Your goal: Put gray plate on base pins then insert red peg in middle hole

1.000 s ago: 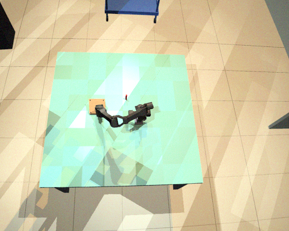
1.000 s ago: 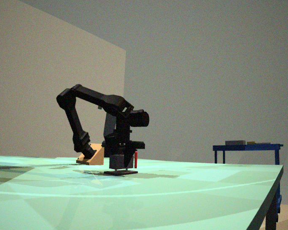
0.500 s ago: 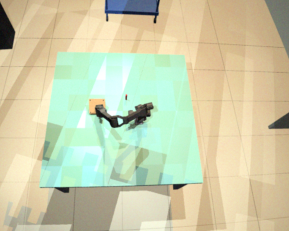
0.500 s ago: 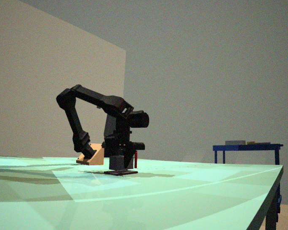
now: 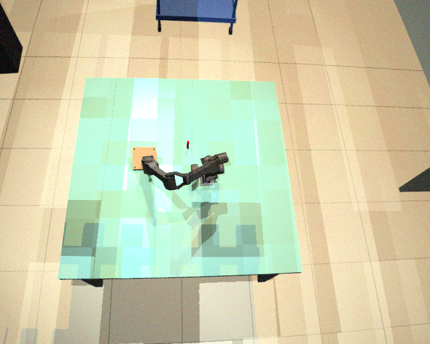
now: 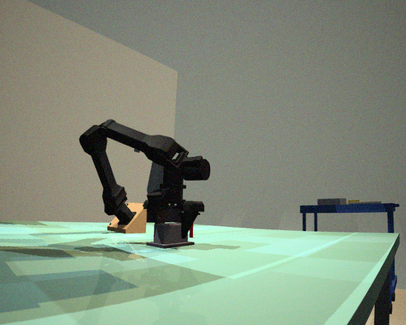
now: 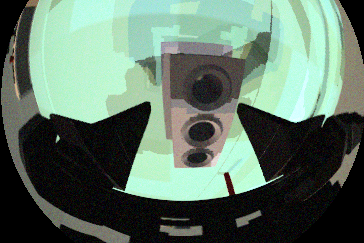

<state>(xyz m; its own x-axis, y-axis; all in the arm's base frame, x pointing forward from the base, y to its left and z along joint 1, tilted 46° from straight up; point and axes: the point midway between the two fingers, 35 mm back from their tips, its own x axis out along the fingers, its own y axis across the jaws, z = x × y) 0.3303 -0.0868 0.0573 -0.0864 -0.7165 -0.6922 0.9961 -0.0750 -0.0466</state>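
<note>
The base lies 1 cm below my gripper tip. From my gripper tip the other things lie so: red peg (20 cm to the left, 9 cm behind, 2 cm above); gray plate (2 cm above).
</note>
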